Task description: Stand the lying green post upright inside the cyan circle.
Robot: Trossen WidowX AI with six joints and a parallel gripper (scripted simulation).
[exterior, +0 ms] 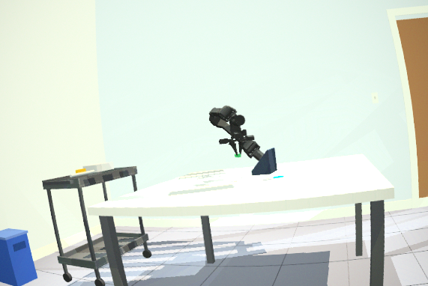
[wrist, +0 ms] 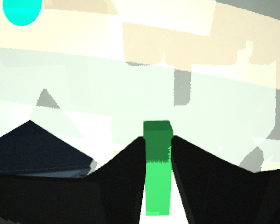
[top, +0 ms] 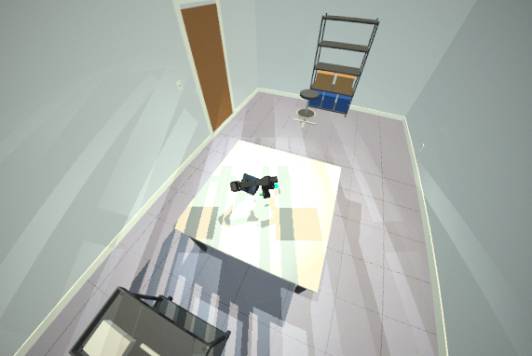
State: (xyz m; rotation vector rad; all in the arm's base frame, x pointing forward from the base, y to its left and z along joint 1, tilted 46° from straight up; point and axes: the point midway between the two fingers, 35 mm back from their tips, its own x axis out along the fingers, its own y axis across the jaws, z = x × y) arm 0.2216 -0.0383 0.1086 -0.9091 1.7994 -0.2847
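Right now my gripper tip is 4 cm short of the cyan circle, 21 cm to the right of it and 13 cm above it. The rest, counted from my gripper tip: green post 2 cm behind, 1 cm to the right.
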